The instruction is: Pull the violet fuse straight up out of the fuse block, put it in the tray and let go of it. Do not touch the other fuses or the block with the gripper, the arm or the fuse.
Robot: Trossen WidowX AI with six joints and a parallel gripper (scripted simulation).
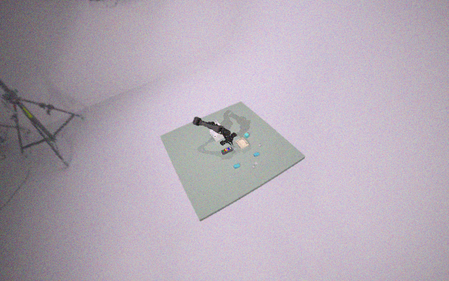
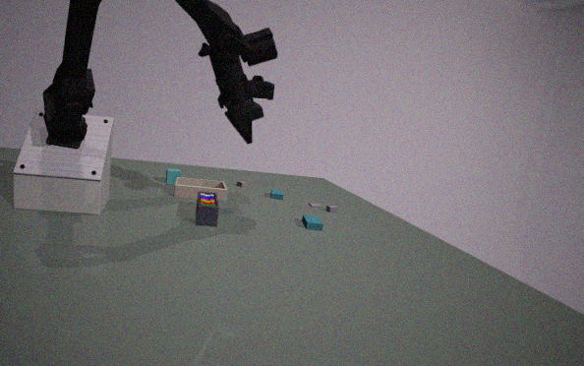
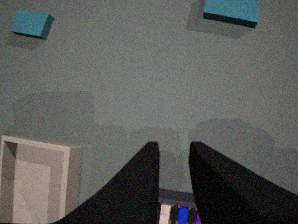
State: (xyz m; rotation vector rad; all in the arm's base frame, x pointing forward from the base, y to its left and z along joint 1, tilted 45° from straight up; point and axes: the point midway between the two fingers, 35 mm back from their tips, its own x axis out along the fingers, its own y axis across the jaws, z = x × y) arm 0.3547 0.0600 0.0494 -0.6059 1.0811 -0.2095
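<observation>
The violet fuse lies 140 mm below my gripper tip, 80 mm behind it and 30 mm to the right of it. Also, from my gripper tip: white fuse: 140 mm below, 80 mm behind, 10 mm to the left; then blue fuse: 140 mm below, 80 mm behind, 10 mm to the right; then yellow fuse: 140 mm below, 80 mm behind, 40 mm to the right.
</observation>
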